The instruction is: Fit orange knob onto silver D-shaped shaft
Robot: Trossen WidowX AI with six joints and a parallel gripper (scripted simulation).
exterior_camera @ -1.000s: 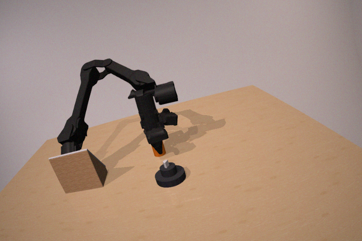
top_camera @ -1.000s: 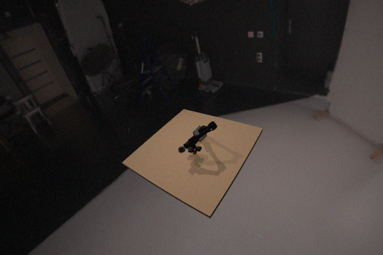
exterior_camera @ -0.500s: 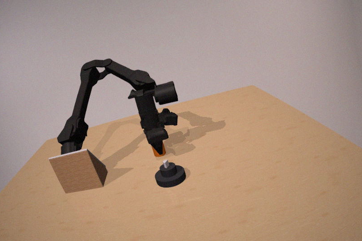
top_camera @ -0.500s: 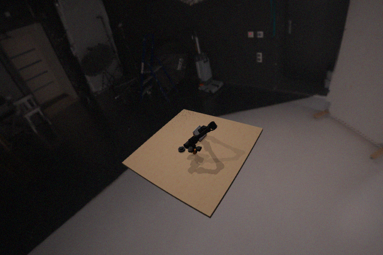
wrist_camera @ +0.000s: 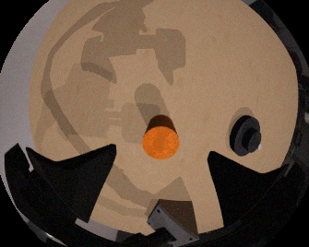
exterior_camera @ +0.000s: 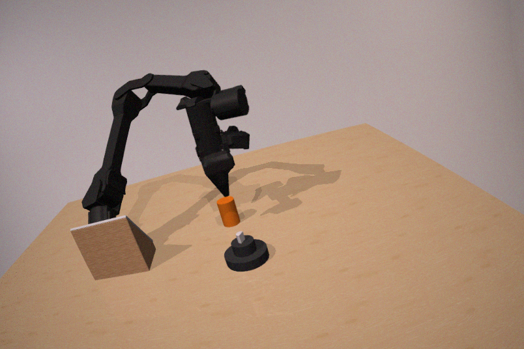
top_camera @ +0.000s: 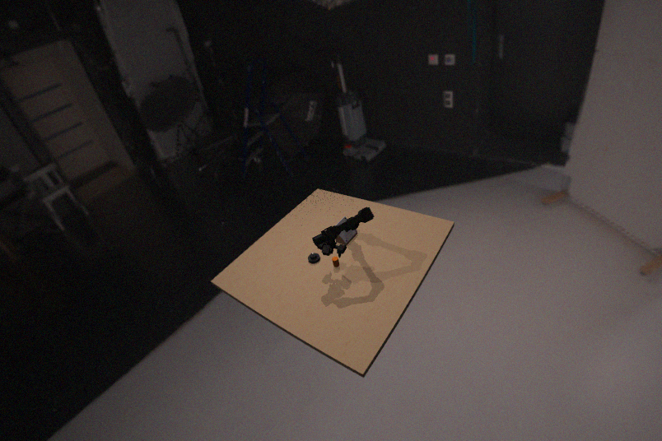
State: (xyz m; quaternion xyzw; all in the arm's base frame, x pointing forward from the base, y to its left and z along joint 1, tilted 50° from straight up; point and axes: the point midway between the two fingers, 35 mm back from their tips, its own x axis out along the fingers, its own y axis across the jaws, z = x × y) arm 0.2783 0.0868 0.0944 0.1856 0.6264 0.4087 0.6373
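The orange knob lies 4 cm below my gripper tip. Also, from my gripper tip: black round pedestal: 17 cm to the right, 6 cm below, 4 cm ahead.
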